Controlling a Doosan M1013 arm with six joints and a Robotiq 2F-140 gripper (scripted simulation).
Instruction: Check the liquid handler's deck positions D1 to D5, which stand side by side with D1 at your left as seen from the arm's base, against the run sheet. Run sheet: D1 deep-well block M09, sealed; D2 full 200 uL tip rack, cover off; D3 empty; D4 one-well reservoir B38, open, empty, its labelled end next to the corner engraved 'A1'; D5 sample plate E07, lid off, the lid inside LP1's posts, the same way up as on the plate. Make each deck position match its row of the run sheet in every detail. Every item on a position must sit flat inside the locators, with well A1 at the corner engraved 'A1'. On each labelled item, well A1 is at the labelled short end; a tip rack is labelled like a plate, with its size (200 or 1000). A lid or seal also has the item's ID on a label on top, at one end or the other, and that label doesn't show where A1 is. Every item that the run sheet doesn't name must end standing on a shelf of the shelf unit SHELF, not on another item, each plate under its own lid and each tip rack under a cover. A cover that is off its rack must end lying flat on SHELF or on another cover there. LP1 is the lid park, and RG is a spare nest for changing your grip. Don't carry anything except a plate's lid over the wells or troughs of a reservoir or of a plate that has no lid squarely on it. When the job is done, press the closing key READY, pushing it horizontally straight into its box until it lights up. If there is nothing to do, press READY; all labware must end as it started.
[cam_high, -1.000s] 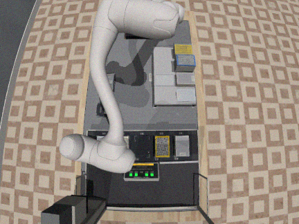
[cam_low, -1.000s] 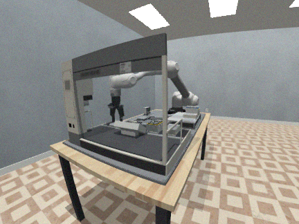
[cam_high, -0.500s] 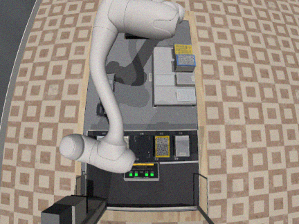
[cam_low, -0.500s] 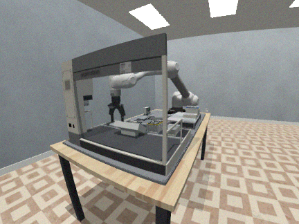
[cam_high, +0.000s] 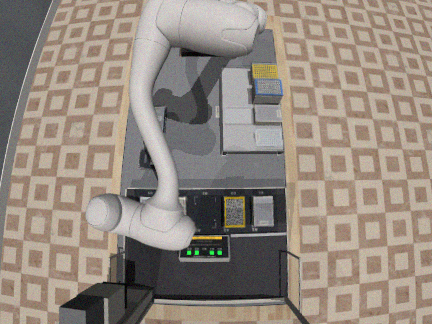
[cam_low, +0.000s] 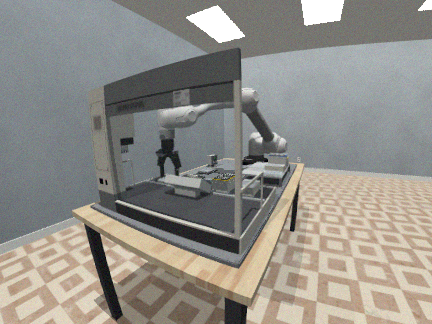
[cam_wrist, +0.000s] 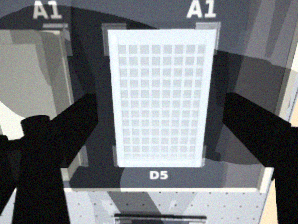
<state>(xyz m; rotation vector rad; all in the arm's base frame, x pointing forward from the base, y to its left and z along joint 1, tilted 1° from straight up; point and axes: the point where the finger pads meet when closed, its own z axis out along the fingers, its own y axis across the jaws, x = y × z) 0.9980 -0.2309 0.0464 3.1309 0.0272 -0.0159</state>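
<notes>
My hand is 30 mm above the white well plate. From my hand the other things lie so: dark nest (250 mm behind, 10 mm to the right, 80 mm below); yellow tip rack (380 mm to the left, 10 mm above); cream one-well reservoir (120 mm to the left, 20 mm below).
</notes>
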